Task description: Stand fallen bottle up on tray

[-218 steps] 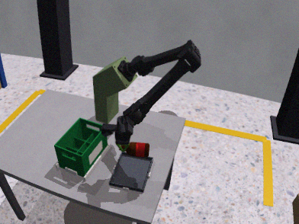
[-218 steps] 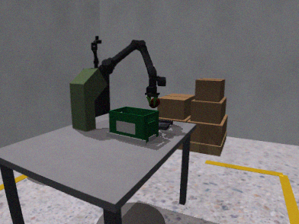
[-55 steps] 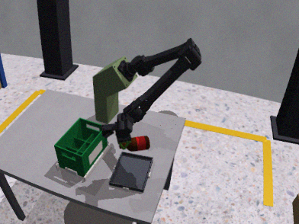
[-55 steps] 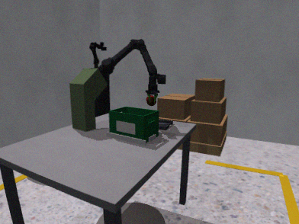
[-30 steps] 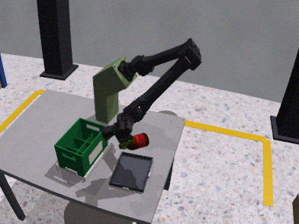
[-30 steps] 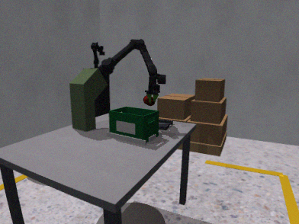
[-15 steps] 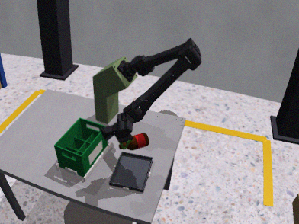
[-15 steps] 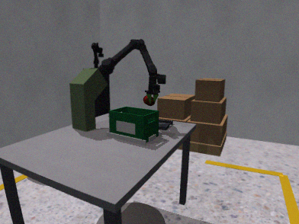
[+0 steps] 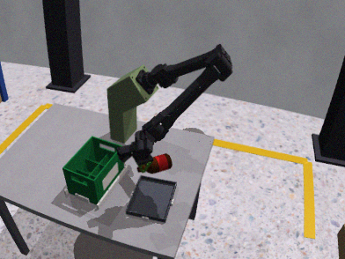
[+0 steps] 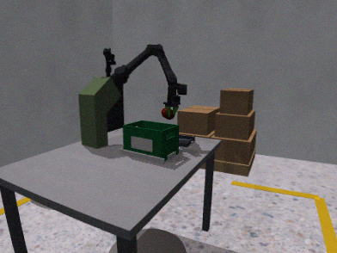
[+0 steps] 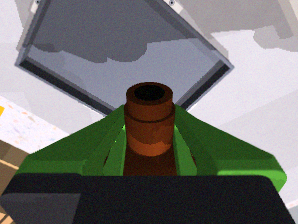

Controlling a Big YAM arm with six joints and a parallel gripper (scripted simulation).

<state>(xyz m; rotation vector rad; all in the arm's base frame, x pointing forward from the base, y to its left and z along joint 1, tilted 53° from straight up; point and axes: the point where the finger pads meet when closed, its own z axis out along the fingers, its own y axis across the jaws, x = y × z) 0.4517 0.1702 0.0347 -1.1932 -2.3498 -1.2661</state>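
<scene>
The brown bottle is 40 mm behind my hand and 40 mm to the left of it. Also, from my hand: green crate 20 mm behind, 260 mm to the right, 110 mm below; then dark tray 50 mm to the left, 180 mm below.
</scene>
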